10 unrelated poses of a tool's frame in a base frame.
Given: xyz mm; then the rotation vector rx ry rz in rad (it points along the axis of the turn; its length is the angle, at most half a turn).
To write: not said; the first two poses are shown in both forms.
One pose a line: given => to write
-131.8 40.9 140.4 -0.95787 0.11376 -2.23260 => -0.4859 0.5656 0.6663 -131.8; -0.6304 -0.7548 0.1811 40.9; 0.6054 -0.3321 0.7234 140.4; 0 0 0 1
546.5 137.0 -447.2 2.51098 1.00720 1.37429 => 0.3713 0.4993 0.7828 546.5; 0.5961 -0.7746 0.2113 137.0; 0.7119 0.3882 -0.5852 -447.2; 0 0 0 1
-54.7 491.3 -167.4 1.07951 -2.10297 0.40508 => -0.3845 -0.7996 -0.4614 -54.7; -0.5710 0.5987 -0.5617 491.3; 0.7254 0.0474 -0.6867 -167.4; 0 0 0 1
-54.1 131.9 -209.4 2.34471 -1.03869 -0.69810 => 0.5820 -0.5278 -0.6186 -54.1; -0.7722 -0.5973 -0.2168 131.9; -0.2551 0.6039 -0.7552 -209.4; 0 0 0 1
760.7 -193.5 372.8 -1.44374 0.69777 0.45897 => 0.7249 -0.6711 0.1551 760.7; -0.1234 0.0950 0.9878 -193.5; -0.6777 -0.7352 -0.0139 372.8; 0 0 0 1
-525.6 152.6 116.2 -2.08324 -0.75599 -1.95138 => 0.0044 0.4820 0.8761 -525.6; 0.2340 -0.8523 0.4677 152.6; 0.9722 0.2030 -0.1166 116.2; 0 0 0 1
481.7 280.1 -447.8 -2.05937 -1.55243 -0.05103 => 0.3306 0.8976 -0.2916 481.7; 0.8765 -0.1774 0.4475 280.1; 0.3499 -0.4035 -0.8454 -447.8; 0 0 0 1
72.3 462.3 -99.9 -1.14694 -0.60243 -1.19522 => 0.3134 0.9304 0.1898 72.3; -0.4008 -0.0516 0.9147 462.3; 0.8609 -0.3628 0.3568 -99.9; 0 0 0 1
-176.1 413.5 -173.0 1.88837 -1.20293 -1.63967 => -0.0383 -0.3586 -0.9327 -176.1; -0.7820 -0.5703 0.2514 413.5; -0.6221 0.7390 -0.2586 -173.0; 0 0 0 1
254.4 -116.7 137.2 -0.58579 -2.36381 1.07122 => -0.7950 0.1827 -0.5784 254.4; 0.5554 0.6027 -0.5730 -116.7; 0.2439 -0.7768 -0.5807 137.2; 0 0 0 1
